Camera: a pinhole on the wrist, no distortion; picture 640 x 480 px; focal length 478.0 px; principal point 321.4 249.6 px. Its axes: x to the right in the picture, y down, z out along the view. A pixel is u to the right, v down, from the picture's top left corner.
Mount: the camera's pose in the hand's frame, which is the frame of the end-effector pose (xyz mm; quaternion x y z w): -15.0 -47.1 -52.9 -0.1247 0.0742 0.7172 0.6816
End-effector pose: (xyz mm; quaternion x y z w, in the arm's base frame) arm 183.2 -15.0 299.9 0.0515 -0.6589 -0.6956 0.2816
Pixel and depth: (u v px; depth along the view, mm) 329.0 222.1 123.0
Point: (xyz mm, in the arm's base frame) 165.7 50.3 292.6
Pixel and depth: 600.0 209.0 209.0
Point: 189.6 98.4 430.4
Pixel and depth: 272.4 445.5 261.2
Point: 211.1 225.3 276.1
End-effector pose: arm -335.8 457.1 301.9 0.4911 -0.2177 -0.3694 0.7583
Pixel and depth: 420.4 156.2 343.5
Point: -460.6 317.1 520.1
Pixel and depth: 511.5 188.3 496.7
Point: -493.9 307.9 715.7
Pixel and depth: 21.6 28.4 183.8
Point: -444.6 291.8 275.8
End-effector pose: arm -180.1 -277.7 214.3 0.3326 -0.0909 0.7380 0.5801
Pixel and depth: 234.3 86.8 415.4
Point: -49.0 -397.0 558.8
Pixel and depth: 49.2 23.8 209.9
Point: -25.7 -287.6 376.0
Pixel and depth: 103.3 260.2 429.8
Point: 91.6 -496.1 469.9
